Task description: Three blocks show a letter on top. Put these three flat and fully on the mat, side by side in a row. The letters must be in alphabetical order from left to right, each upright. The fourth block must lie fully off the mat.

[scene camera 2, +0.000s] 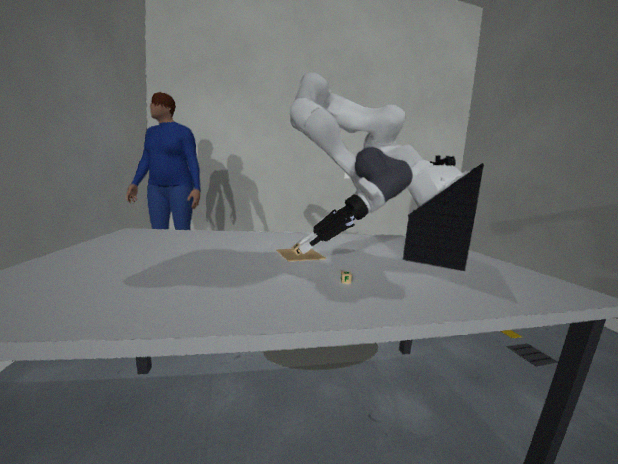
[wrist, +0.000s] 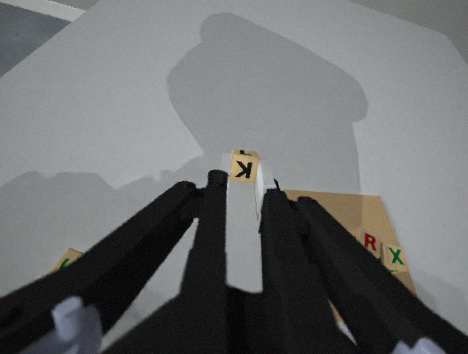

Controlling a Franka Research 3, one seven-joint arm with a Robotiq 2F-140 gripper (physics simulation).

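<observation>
My gripper (scene camera 2: 303, 247) (wrist: 243, 169) is tilted and shut on the K block (wrist: 244, 169), a tan cube. The K looks turned in the wrist view, and part of another black mark shows on the adjoining face. The tan mat (scene camera 2: 312, 257) (wrist: 367, 207) lies under and beyond the fingers in the scene view, and at the right in the wrist view. A block with a red R (wrist: 370, 242) and a block with a green X (wrist: 395, 256) sit side by side on the mat, partly hidden by a finger. A block with green letters (scene camera 2: 346, 277) (wrist: 67, 260) lies off the mat; F shows on its side.
The grey table (scene camera 2: 200, 310) carries the arm's black slanted mount (scene camera 2: 442, 230) at the right. A person in blue (scene camera 2: 170, 155) stands behind the table at the left. The arm's shadow falls across the tabletop.
</observation>
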